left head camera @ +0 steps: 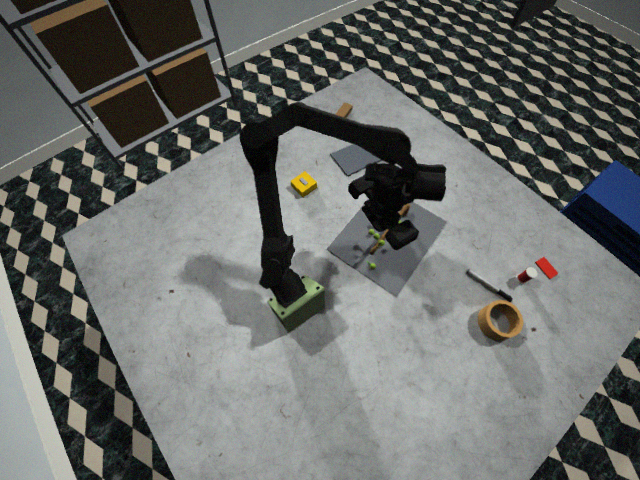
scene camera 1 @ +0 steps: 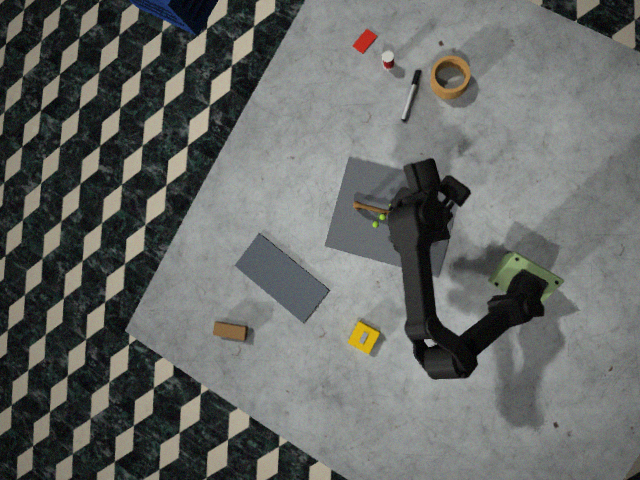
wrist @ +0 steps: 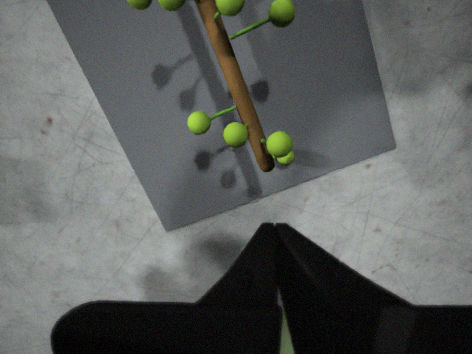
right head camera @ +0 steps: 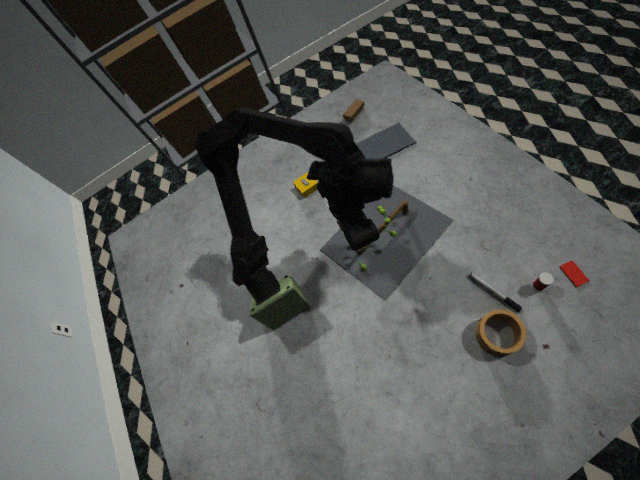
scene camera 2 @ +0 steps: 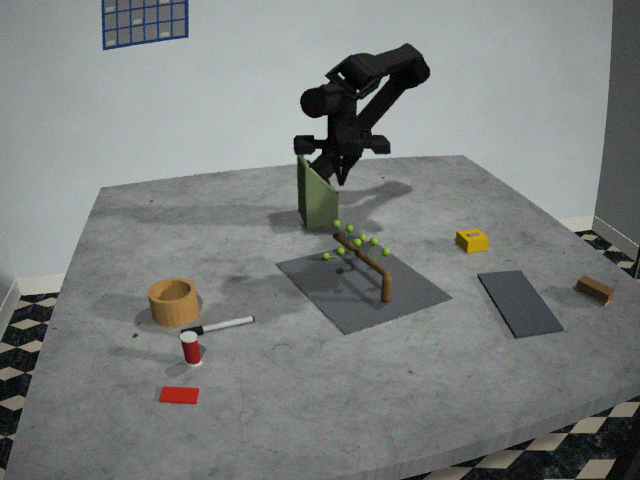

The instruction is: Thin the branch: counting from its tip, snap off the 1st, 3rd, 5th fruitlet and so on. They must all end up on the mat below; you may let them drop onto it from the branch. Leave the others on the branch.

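Seen in the pictures: gripper, fingertip midpoint: (left head camera: 377, 228) (wrist: 272, 233) (right head camera: 352, 228) (scene camera 2: 341, 185); arm's base, link origin: (left head camera: 291, 296) (scene camera 1: 528, 284) (right head camera: 268, 294) (scene camera 2: 318, 172).
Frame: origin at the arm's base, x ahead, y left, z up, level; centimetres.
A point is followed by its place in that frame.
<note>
The brown branch (right head camera: 397, 211) {z -5.3, x 40.3, y 1.3 cm} (scene camera 1: 369, 208) {z -5.3, x 40.4, y 1.9 cm} (scene camera 2: 369, 261) {z -5.4, x 38.4, y 0.8 cm} (wrist: 232, 75) {z -5.2, x 31.6, y -0.4 cm} stands over the grey mat (left head camera: 403, 271) {z -11.2, x 30.2, y -10.7 cm} (right head camera: 426, 222) {z -11.2, x 46.3, y -3.8 cm} (scene camera 1: 348, 235) {z -11.1, x 42.6, y 10.2 cm} (scene camera 2: 336, 304) {z -11.2, x 42.6, y -6.7 cm} (wrist: 325, 90) {z -11.2, x 29.5, y -8.4 cm}, with several green fruitlets on it. Near its tip, three attached fruitlets show in the wrist view: one (wrist: 279, 143) {z -1.2, x 27.5, y -2.6 cm}, another (wrist: 235, 134) {z -2.1, x 28.2, y -0.1 cm} and a third (wrist: 199, 122) {z -4.2, x 29.0, y 2.2 cm}. A loose-looking fruitlet (left head camera: 372, 265) {z -9.7, x 24.0, y -4.1 cm} (right head camera: 363, 267) {z -9.7, x 24.1, y -4.5 cm} (scene camera 2: 325, 255) {z -10.0, x 24.9, y -4.4 cm} (wrist: 286, 159) {z -9.6, x 24.1, y -4.2 cm} lies on the mat near its robot-side edge; the wrist view partly hides it. My gripper (scene camera 2: 341, 183) {z 5.6, x 25.5, y -1.2 cm} (wrist: 272, 233) {z 5.6, x 25.5, y -1.2 cm} is shut and empty, above and robot-side of the branch tip. The arm hides part of the branch in scene camera 1.
A grey slab (scene camera 1: 281, 279) {z -10.8, x 52.4, y 28.7 cm} (scene camera 2: 516, 304) {z -10.8, x 54.2, y 26.9 cm}, yellow block (scene camera 1: 363, 337) {z -8.3, x 26.4, y 30.4 cm} (scene camera 2: 471, 241) {z -8.7, x 29.3, y 28.6 cm} and brown block (scene camera 1: 230, 331) {z -8.4, x 57.1, y 47.1 cm} lie on one side. A wooden ring (scene camera 1: 437, 87) {z -6.4, x 40.3, y -32.5 cm} (scene camera 2: 173, 310) {z -7.9, x 43.8, y -36.8 cm}, marker (scene camera 1: 409, 98) {z -10.2, x 45.8, y -28.0 cm}, red-white cylinder (scene camera 2: 191, 349) {z -7.8, x 56.5, y -34.0 cm} and red card (scene camera 2: 178, 395) {z -11.0, x 64.3, y -37.2 cm} are on the other.
</note>
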